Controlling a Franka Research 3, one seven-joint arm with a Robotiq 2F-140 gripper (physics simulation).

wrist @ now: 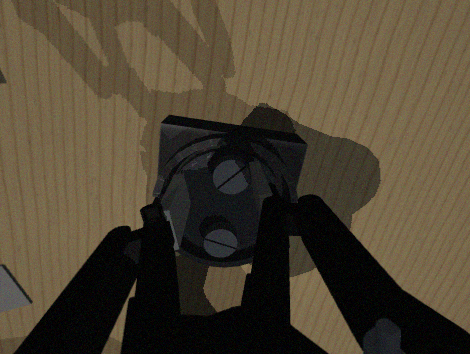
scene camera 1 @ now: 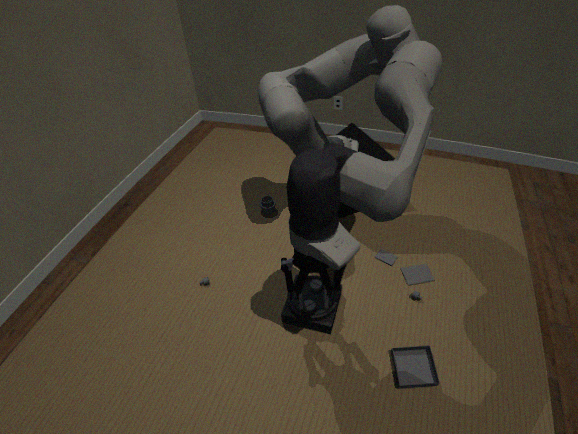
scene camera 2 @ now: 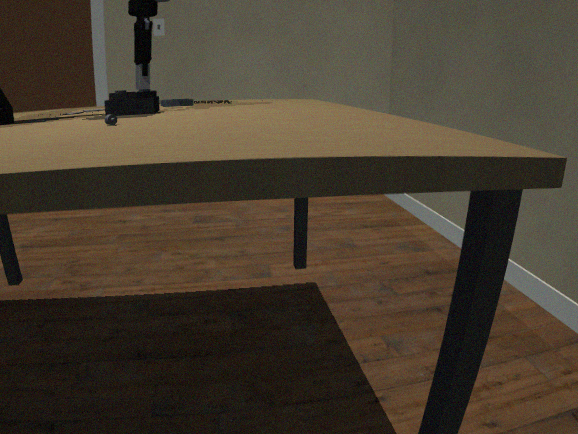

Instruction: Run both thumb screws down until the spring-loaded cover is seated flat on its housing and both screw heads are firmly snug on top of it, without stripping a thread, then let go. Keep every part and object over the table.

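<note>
The square dark housing (scene camera 1: 307,325) (scene camera 2: 132,104) (wrist: 175,134) stands on the table. Its dark cover (wrist: 220,202) lies inside a round rim. Two grey slotted screw heads stand on it: one screw head (scene camera 1: 309,305) (wrist: 231,177) has a diagonal slot and looks larger in the wrist view, the other screw head (scene camera 1: 316,284) (wrist: 220,243) lies nearer the gripper's palm. Dark shank or shadow shows beside both; whether the heads touch the cover, or the cover is flat, I cannot tell. My gripper (scene camera 1: 315,294) (scene camera 2: 143,89) (wrist: 219,183) is partly open, pointing down over the housing, with nothing between its fingers.
A dark-rimmed tray (scene camera 1: 393,369) stands to the right in scene view 1. Two grey plates (scene camera 1: 386,257) (scene camera 1: 417,274) and a small knob-like part (scene camera 1: 415,296) lie right of the housing. Another small part (scene camera 1: 205,281) lies left; a dark cylinder (scene camera 1: 268,205) stands behind.
</note>
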